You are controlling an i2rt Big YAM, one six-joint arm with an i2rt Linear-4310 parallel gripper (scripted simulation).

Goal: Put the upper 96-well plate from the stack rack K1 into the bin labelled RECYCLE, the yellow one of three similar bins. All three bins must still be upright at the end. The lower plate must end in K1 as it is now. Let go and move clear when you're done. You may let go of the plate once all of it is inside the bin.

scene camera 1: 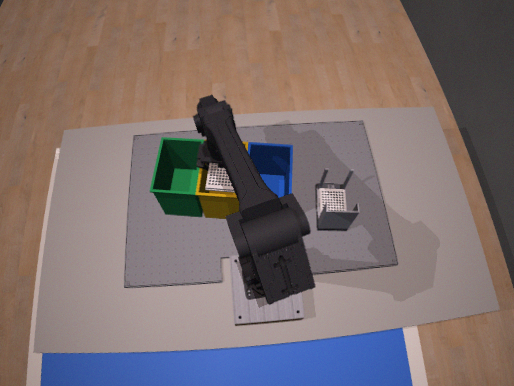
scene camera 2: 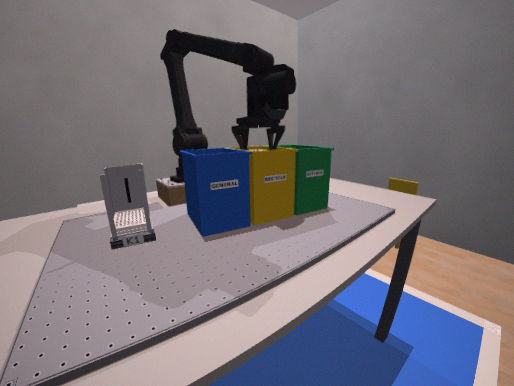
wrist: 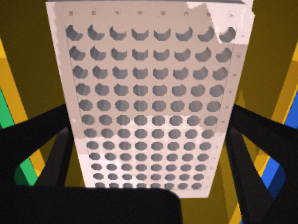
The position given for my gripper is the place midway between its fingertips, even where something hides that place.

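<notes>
Blue general bin (scene camera 1: 272, 161). Green bin (scene camera 1: 175, 169). Yellow recycle bin (scene camera 1: 218, 204), (scene camera 2: 272, 172), (wrist: 38, 88). My gripper (wrist: 149, 111).
</notes>
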